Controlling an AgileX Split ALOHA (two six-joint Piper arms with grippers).
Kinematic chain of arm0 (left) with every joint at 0, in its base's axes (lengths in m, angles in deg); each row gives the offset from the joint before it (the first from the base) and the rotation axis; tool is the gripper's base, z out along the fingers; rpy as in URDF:
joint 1: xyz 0 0 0.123 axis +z
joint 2: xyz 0 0 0 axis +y
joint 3: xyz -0.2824 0 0.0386 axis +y
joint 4: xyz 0.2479 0 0.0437 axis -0.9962 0 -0.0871
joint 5: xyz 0 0 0 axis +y
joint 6: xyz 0.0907 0 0.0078 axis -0.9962 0 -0.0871
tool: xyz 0 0 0 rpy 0 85 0
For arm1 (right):
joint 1: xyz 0 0 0.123 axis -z
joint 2: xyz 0 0 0 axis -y
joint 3: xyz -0.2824 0 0.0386 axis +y
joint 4: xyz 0.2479 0 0.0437 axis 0.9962 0 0.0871
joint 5: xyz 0 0 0 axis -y
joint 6: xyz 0.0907 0 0.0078 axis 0.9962 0 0.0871
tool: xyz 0 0 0 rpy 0 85 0
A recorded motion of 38 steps. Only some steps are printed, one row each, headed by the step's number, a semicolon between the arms.
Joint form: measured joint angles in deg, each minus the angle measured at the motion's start. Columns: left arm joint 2, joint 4, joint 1, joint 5, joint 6, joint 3; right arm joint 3, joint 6, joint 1, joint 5, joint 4, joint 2.
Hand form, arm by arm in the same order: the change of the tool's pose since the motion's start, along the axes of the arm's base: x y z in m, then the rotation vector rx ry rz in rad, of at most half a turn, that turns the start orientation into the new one. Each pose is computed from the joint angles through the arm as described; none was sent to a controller.
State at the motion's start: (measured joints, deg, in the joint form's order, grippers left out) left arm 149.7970 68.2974 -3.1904 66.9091 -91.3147 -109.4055; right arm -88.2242 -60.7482 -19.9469 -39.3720 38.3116 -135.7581
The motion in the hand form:
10: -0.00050 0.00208 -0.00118 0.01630 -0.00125 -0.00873; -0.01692 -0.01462 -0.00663 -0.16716 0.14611 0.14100
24: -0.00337 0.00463 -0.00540 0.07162 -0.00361 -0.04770; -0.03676 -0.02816 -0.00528 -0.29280 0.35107 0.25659
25: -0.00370 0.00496 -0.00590 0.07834 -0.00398 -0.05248; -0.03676 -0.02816 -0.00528 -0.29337 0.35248 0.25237
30: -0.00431 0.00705 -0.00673 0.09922 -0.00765 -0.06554; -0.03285 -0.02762 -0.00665 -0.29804 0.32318 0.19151
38: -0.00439 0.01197 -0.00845 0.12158 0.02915 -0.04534; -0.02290 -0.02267 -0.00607 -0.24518 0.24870 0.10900
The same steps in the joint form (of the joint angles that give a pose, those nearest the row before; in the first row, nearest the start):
10: 0.00 -1.15 0.16 0.00 0.00 -0.02; 0.00 5.87 0.06 -10.34 -14.27 -0.14
24: 0.00 -5.04 0.17 0.00 0.04 -0.02; 0.00 8.70 0.06 -23.96 -22.38 -0.14
25: 0.00 -5.52 0.17 0.00 0.05 -0.02; 0.00 8.96 0.06 -23.96 -22.38 -0.15
30: -0.06 -6.99 0.29 0.00 -0.01 -0.07; 0.05 11.81 0.06 -21.24 -22.58 -0.14
38: -0.06 -8.60 0.72 -0.19 2.72 -0.09; -0.38 12.97 0.23 -15.82 -19.55 -0.14

